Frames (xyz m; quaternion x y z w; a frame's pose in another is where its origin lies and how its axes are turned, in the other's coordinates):
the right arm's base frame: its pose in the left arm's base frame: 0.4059 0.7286 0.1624 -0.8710 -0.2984 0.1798 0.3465
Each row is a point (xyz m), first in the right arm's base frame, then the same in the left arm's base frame.
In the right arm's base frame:
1: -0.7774 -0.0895 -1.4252
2: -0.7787 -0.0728 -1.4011
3: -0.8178 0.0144 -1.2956
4: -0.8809 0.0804 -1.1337
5: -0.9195 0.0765 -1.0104
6: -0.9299 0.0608 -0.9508
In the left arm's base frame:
1: 0.5229 -0.4275 1.2996
2: 0.5160 -0.4261 1.2711
3: 0.4660 -0.4497 1.1399
4: 0.3601 -0.4484 0.9872
5: 0.2652 -0.4098 0.9083
6: 0.2201 -0.3778 0.8792

